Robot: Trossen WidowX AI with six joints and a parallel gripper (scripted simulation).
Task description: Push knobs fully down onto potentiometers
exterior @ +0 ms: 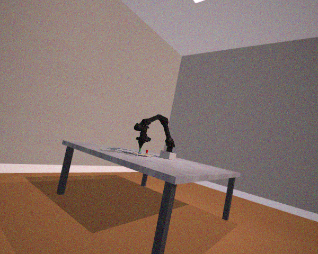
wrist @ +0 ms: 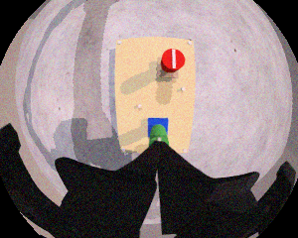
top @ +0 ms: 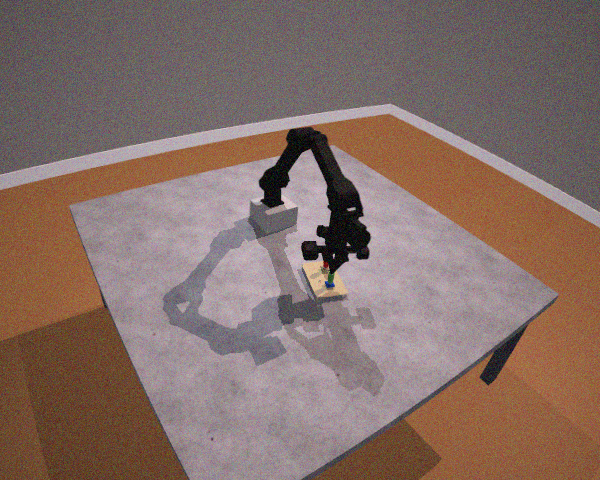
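The green knob is 1 cm below my gripper tip. Round my gripper tip: red knob (6 cm behind, 3 cm to the left, 1 cm below).
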